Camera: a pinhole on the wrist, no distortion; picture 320 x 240 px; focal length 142.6 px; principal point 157.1 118.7 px. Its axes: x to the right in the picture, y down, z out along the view. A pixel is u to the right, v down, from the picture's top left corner.
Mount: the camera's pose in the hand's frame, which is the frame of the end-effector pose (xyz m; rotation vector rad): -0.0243 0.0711 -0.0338 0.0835 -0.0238 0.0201
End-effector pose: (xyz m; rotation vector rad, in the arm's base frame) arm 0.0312 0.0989 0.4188 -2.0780 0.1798 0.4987
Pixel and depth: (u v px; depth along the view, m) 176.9 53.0 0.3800
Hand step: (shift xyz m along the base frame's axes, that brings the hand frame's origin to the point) -0.0277 0.3527 -0.0570
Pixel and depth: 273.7 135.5 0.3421
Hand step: 0.1072 0.2382 -0.3178
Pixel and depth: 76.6 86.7 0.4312
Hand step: -0.3341 0.3380 -0.0085
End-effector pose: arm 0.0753 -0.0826 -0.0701 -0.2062 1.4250 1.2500
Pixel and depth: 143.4 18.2 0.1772
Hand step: 0.1438 0.0493 0.0285
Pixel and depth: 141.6 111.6 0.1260
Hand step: 0.0291 0.0700 0.0843
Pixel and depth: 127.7 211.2 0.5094
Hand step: 0.0929 0.4470 0.4343
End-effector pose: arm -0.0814 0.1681 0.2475 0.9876 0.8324 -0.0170
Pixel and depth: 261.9 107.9 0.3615
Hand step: 0.3725 -0.1539 -0.0417
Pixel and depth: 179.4 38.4 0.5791
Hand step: 0.2480 -0.5367 -0.1137
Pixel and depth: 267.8 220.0 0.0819
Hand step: 0.1041 0.0434 0.0822
